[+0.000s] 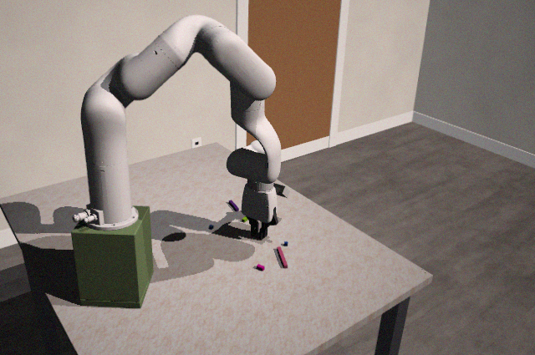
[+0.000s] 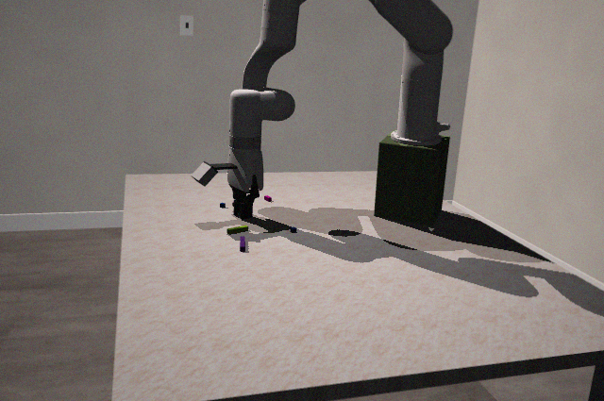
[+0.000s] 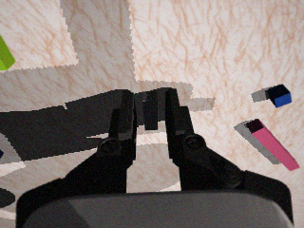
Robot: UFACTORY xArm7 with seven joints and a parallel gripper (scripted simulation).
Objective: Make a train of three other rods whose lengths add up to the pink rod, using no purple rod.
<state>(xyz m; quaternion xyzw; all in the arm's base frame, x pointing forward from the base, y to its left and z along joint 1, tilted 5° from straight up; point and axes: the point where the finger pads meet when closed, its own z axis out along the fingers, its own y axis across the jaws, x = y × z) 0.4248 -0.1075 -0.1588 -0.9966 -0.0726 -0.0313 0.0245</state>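
My hand is 2 cm above the grey rod. Round my hand: lime rod (5 cm ahead, 9 cm to the left, 2 cm below); pink rod (4 cm behind, 12 cm to the right, 2 cm below); magenta rod (12 cm behind, 11 cm to the right, 2 cm below).
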